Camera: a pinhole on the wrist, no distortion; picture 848 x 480 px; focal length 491.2 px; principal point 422.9 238.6 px. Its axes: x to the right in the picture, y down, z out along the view. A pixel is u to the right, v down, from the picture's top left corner.
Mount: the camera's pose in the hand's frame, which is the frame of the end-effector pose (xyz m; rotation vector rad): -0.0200 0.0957 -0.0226 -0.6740 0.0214 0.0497
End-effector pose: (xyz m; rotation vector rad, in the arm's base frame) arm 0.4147 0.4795 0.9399 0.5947 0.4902 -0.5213
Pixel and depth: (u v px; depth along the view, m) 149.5 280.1 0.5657
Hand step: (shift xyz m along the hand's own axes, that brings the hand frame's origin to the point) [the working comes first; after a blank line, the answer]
In the camera's frame: -0.3149 0.0478 0.5657

-0.3349 0.4739 0.4008
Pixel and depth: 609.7 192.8 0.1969
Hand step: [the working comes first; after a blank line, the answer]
In the camera's frame: 0.0749 -0.0184 0.1969

0.0565 0.2072 0.1400
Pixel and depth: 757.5 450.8 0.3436
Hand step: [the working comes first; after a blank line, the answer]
In the camera's frame: 0.2341 0.1484 0.3436

0.2071 0.4352 0.1449
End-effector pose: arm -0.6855 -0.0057 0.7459 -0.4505 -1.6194 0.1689
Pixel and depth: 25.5 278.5 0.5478
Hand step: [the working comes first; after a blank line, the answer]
In the camera's frame: -0.4432 0.0445 0.5478

-0.4629 0.4551 0.3935
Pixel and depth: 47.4 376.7 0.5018
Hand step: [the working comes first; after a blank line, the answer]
In the camera's frame: -0.3836 0.1411 0.5018

-0.4087 0.5041 0.2952
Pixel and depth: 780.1 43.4 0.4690
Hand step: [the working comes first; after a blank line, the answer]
In the camera's frame: 0.3411 -0.1864 0.4690

0.3322 0.2564 0.4477
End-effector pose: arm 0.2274 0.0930 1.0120 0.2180 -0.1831 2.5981
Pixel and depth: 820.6 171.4 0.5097
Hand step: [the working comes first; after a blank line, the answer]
In the camera's frame: 0.4127 -0.0697 0.5097

0.3977 0.3756 0.4042
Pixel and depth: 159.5 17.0 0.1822
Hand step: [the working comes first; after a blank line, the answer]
In the camera's frame: -0.0977 -0.0822 0.1822

-0.1125 0.1415 0.1745
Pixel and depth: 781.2 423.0 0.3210
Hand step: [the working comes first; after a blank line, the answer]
In the camera's frame: 0.2341 0.1205 0.3210

0.2086 0.3993 0.1446
